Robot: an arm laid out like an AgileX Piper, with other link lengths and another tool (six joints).
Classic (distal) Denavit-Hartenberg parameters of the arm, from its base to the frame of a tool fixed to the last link. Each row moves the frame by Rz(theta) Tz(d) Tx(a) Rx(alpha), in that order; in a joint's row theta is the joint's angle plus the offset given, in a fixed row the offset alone. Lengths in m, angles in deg.
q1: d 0.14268  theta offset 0  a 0  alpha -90
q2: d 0  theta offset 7.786  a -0.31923  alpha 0
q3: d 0  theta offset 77.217  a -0.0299  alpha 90
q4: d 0.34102  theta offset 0  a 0  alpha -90
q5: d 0  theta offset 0  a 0  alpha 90
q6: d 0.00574  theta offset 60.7  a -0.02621  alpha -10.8
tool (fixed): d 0.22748  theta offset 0  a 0  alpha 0
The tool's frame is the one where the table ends.
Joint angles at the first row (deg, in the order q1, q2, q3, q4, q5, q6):
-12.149, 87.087, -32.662, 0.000, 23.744, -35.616
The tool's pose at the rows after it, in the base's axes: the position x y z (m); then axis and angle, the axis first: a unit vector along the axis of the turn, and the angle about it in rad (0 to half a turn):
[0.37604, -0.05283, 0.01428, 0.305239, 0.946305, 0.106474, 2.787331]
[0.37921, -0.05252, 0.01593, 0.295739, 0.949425, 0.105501, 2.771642]
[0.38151, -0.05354, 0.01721, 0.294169, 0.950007, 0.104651, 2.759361]
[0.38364, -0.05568, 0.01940, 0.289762, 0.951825, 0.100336, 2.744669]
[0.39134, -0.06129, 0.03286, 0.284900, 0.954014, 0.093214, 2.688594]
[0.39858, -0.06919, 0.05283, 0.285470, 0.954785, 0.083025, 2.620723]
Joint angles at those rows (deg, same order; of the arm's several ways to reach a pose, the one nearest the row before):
-12.149, 87.086, -32.662, 0.000, 23.540, -35.617
-12.032, 87.087, -32.662, -0.328, 22.564, -36.265
-12.032, 87.086, -32.662, -0.755, 21.864, -36.016
-12.031, 86.907, -32.662, -2.184, 21.223, -35.217
-12.031, 85.361, -32.662, -5.502, 19.675, -32.584
-12.032, 82.844, -32.663, -10.659, 18.663, -27.648

